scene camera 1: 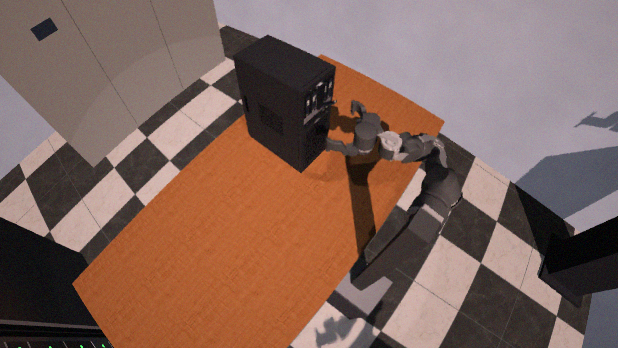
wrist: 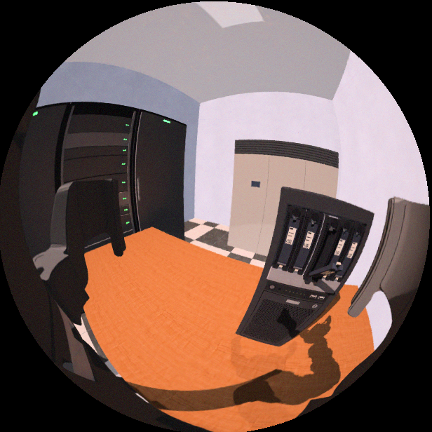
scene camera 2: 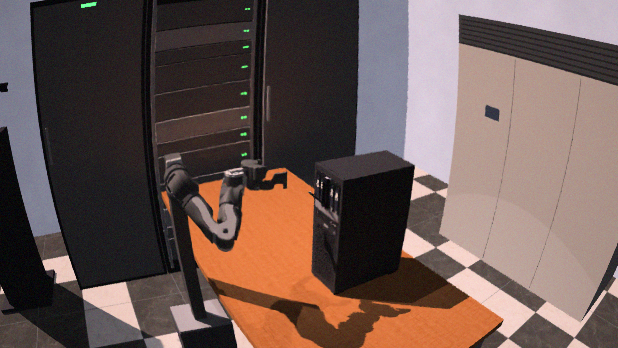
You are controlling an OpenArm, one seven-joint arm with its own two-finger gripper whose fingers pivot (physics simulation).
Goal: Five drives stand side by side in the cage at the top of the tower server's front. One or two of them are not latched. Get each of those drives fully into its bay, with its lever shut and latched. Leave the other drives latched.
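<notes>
The black tower server (scene camera 1: 274, 90) (scene camera 2: 375, 225) (wrist: 260, 320) stands upright on the table. In the wrist view its cage holds five upright drives. The middle drive (wrist: 330, 239) has its lever (wrist: 325, 270) (scene camera 1: 329, 102) (scene camera 2: 314, 195) swung out from the front; how far that drive sits in its bay is hard to tell. The two drives on the left (wrist: 289, 240) (wrist: 309, 242) and the two on the right (wrist: 340, 247) (wrist: 353, 249) show white labels and levers that look shut. My gripper (scene camera 1: 344, 125) (scene camera 2: 281, 179) (wrist: 218, 240) is open and empty, in front of the server, its fingers spread wide and apart from the lever.
The orange table (scene camera 1: 200, 225) (scene camera 2: 265, 220) (wrist: 175, 300) carries the server near one end. Black rack cabinets (scene camera 2: 95, 150) (wrist: 160, 170) stand beyond the table. A beige cabinet (scene camera 1: 125, 75) (scene camera 2: 530, 175) (wrist: 250, 210) stands behind the server.
</notes>
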